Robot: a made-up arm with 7 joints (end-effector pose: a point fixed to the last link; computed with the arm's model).
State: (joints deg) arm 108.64 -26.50 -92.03 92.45 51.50 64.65 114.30
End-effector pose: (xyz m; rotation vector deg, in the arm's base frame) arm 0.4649 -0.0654 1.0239 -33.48 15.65 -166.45
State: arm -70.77 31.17 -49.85 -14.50 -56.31 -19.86 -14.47
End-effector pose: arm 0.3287 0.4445 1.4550 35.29 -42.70 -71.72
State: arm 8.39 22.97 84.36 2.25 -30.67 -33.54 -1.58
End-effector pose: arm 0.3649 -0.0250 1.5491 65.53 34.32 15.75
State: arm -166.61 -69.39 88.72 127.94 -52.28 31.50 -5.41
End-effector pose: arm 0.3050 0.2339 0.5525 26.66 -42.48 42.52
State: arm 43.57 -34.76 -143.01 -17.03 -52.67 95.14 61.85
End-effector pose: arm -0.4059 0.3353 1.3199 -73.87 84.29 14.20
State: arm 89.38 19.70 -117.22 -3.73 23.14 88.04 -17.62
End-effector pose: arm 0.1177 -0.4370 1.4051 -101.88 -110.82 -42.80
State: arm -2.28 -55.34 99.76 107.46 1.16 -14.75 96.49
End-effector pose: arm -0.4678 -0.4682 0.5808 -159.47 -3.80 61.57
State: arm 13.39 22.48 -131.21 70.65 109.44 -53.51 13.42
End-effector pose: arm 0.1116 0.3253 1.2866 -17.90 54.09 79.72
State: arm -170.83 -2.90 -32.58 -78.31 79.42 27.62 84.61
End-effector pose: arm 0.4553 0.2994 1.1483 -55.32 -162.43 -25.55
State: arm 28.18 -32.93 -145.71 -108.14 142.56 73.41 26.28
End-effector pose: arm 0.0722 -0.1699 1.0070 -98.30 -85.83 -9.71
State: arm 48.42 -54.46 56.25 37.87 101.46 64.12 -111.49
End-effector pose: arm -0.7505 0.3891 1.0356 42.20 -73.57 76.91
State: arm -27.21 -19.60 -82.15 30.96 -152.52 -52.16 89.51
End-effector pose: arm -0.3279 0.1454 1.4372 13.22 -119.77 -18.43
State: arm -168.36 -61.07 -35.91 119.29 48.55 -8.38 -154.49
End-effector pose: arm 0.0843 -0.2712 0.9730 109.28 -43.00 57.35
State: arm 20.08 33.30 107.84 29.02 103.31 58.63 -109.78
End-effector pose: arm 0.3298 -0.2654 1.4597 74.12 -50.51 -14.98
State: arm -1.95 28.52 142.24 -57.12 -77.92 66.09 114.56
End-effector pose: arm 0.7152 0.2458 1.1121 -15.52 -7.28 -121.40
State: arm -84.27 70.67 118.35 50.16 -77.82 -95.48 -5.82
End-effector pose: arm 0.2272 0.7375 1.0427 16.51 58.64 100.05
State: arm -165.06 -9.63 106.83 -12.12 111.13 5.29 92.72
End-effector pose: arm 0.1469 -0.2698 1.5627 94.03 -33.79 -56.01
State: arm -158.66 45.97 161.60 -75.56 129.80 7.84 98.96
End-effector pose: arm -0.8997 0.0572 0.6091 -109.98 82.54 0.99
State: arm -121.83 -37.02 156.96 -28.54 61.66 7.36 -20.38
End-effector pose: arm 0.0745 -0.5457 1.4427 110.82 2.49 14.03
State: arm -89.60 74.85 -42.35 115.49 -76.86 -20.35 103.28
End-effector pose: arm -0.2280 0.4596 0.1958 -61.78 111.77 -107.43
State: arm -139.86 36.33 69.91 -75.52 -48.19 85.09 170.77
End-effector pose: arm -0.5623 -0.1090 1.2104 34.92 -48.89 51.73
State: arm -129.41 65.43 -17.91 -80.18 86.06 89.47 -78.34
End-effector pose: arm -0.0993 0.5612 1.0946 -39.62 -75.84 -20.87
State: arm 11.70 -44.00 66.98 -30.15 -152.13 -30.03 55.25
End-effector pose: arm -0.7995 0.3810 1.1243 4.24 48.54 85.74
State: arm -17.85 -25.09 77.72 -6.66 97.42 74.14 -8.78
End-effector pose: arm -0.6100 -0.1418 1.3140 143.67 -101.87 30.46
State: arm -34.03 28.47 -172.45 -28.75 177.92 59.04 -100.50
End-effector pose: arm 0.6161 0.4740 1.1719 -60.55 -58.00 -32.58
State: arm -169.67 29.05 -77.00 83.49 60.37 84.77 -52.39
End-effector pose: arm -0.5719 -0.2826 0.8677 -85.94 84.39 -32.79
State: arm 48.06 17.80 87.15 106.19 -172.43 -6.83 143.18
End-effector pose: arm -0.2596 -0.4051 0.9033 -143.55 75.67 -26.68
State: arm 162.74 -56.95 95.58 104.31 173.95 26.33 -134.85
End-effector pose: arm 0.3380 0.5685 0.6352 3.90 -163.09 1.11
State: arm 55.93 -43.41 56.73 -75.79 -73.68 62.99 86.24
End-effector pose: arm -0.0503 0.7957 0.8664 12.05 -53.02 -72.40
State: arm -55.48 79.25 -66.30 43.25 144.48 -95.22 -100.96
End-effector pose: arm 0.2519 0.8661 0.4866 122.64 -102.26 8.68
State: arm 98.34 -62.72 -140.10 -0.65 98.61 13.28 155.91
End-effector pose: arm 0.1815 0.9257 1.0650 8.02 -109.36 -48.03
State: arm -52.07 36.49 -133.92 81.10 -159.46 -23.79 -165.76
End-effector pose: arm -0.2313 0.3770 1.1467 123.73 -127.12 -15.87
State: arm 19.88 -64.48 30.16 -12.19 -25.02 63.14 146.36
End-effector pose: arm -0.9547 0.3189 0.8813 77.96 -74.58 -55.94
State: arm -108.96 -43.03 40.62 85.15 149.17 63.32 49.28
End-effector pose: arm 0.4220 -0.2262 1.1751 77.47 9.56 -77.29
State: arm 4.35 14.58 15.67 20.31 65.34 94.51 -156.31
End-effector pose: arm 0.3458 -0.2412 1.4091 -83.27 19.52 -152.47
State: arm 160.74 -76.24 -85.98 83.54 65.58 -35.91 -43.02
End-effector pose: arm 0.7592 -0.2732 0.6742 88.41 64.78 -116.85
